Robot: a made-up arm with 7 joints. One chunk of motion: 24 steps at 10 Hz.
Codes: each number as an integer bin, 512 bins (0 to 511) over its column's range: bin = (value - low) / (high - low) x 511, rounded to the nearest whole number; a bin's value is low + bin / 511 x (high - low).
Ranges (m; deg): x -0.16..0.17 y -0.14..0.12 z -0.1..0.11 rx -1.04..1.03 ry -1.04..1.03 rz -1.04..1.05
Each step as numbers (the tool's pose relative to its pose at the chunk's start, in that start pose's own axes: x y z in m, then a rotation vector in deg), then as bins.
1 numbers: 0.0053 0.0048 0.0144 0.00 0.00 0.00
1 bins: 256 285 278 257 257 254
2 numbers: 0.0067 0.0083 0.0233 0.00 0.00 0.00
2 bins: 258 291 300 257 257 254
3 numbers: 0.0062 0.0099 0.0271 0.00 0.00 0.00
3 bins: 257 295 309 257 257 254
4 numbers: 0.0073 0.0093 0.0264 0.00 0.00 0.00
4 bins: 259 293 308 257 257 254
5 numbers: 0.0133 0.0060 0.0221 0.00 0.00 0.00
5 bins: 268 287 297 257 257 254
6 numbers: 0.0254 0.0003 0.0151 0.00 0.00 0.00
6 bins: 287 276 280 257 257 254
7 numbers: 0.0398 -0.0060 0.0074 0.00 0.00 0.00
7 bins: 309 263 261 257 257 254
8 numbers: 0.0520 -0.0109 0.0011 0.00 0.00 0.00
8 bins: 328 254 246 257 257 254
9 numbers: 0.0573 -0.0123 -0.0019 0.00 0.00 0.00
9 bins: 336 251 239 257 257 254
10 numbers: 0.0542 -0.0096 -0.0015 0.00 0.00 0.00
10 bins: 332 256 240 257 257 254
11 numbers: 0.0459 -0.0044 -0.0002 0.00 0.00 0.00
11 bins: 319 267 243 257 257 254
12 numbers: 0.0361 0.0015 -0.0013 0.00 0.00 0.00
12 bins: 304 278 240 257 257 254
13 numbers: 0.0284 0.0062 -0.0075 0.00 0.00 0.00
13 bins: 292 287 225 257 257 254
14 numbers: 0.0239 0.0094 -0.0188 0.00 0.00 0.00
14 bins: 285 294 198 257 257 254
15 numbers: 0.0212 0.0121 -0.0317 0.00 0.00 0.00
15 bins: 281 299 166 257 257 254
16 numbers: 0.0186 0.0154 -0.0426 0.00 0.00 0.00
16 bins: 277 305 140 257 257 254
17 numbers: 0.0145 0.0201 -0.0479 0.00 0.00 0.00
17 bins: 270 315 127 257 257 254
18 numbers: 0.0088 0.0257 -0.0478 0.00 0.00 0.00
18 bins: 261 326 127 257 257 254
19 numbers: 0.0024 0.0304 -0.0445 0.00 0.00 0.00
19 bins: 251 335 135 257 257 254
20 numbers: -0.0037 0.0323 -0.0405 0.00 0.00 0.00
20 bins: 242 339 145 257 257 254
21 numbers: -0.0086 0.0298 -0.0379 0.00 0.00 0.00
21 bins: 234 334 151 257 257 254
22 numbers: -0.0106 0.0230 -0.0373 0.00 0.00 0.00
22 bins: 231 320 153 257 257 254
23 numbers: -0.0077 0.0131 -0.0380 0.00 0.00 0.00
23 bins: 236 301 151 257 257 254
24 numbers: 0.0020 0.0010 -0.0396 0.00 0.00 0.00
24 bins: 251 277 147 257 257 254
